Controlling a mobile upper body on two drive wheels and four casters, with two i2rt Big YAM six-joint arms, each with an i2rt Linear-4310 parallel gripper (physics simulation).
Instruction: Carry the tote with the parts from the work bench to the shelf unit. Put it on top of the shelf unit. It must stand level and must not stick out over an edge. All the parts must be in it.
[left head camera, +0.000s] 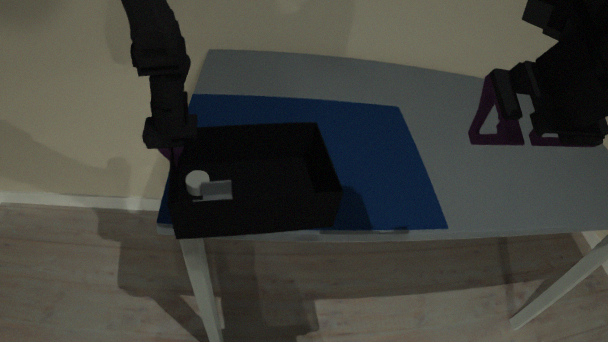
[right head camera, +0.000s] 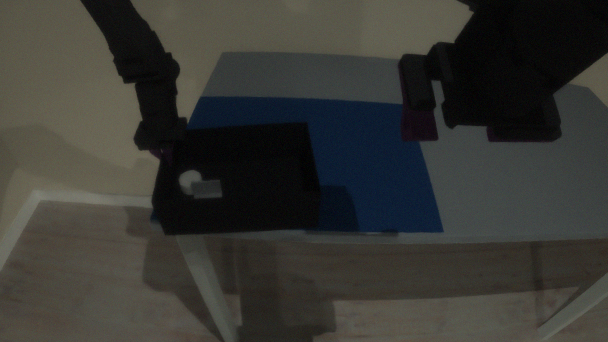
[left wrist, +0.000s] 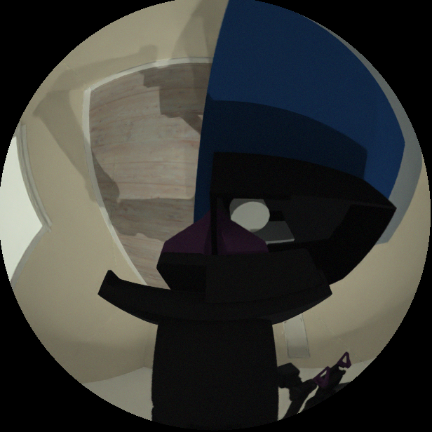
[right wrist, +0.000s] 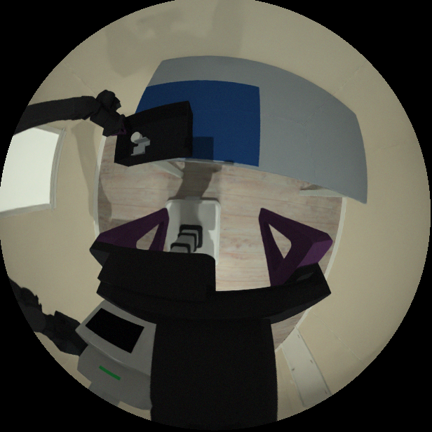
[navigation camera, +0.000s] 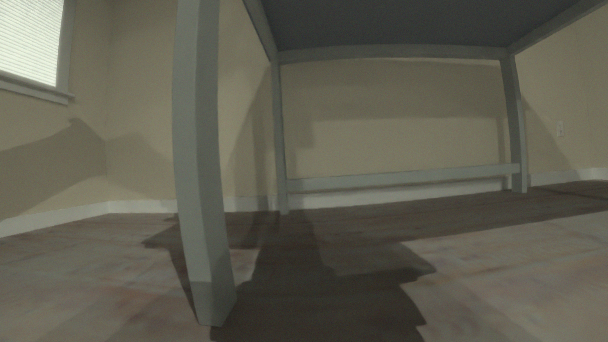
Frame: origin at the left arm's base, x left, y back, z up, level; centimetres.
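Seen in the pictures: left gripper, fingertip midpoint: (left head camera: 175, 165) (right head camera: 169, 165); right gripper, fingertip midpoint: (left head camera: 502, 139) (right head camera: 448, 134).
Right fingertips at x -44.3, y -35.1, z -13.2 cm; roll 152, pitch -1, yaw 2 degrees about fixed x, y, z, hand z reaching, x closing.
Observation:
Offsets run from my right fingertips to a thing's top centre. "pt": to the spot under its first point. Level surfaces: height alone.
The black tote {dy -25.7, dx +25.1, dz -26.2 cm} (left head camera: 254, 178) stands on the blue mat {dz -36.2 cm} (left head camera: 374, 161) at the near left corner of the work bench, slightly skewed, its corner over the bench edge. A white cylinder {dy -27.6, dx +35.7, dz -33.5 cm} (left head camera: 197, 180) and a grey block {dy -24.2, dx +31.6, dz -31.9 cm} (left head camera: 216, 190) lie inside it at the left. My left gripper (left head camera: 172, 153) is shut at the tote's left wall. In the left wrist view its purple fingers (left wrist: 213, 238) meet with the thin wall edge between them, next to the cylinder (left wrist: 250, 213). My right gripper (left head camera: 529, 127) is open and empty above the bench's right part, far from the tote (right head camera: 237, 178).
The grey bench top {dz -36.4 cm} (left head camera: 509, 178) reaches right past the mat. The bench's pale legs {pt dy -20.7, dx +36.5, dz -103.5 cm} (navigation camera: 199, 169) and rear rail stand close in front of my base. A wall runs behind the bench, with a window {pt dy -63.2, dx +174.3, dz -20.7 cm} (navigation camera: 29, 42) at the left. The shelf unit is not in view.

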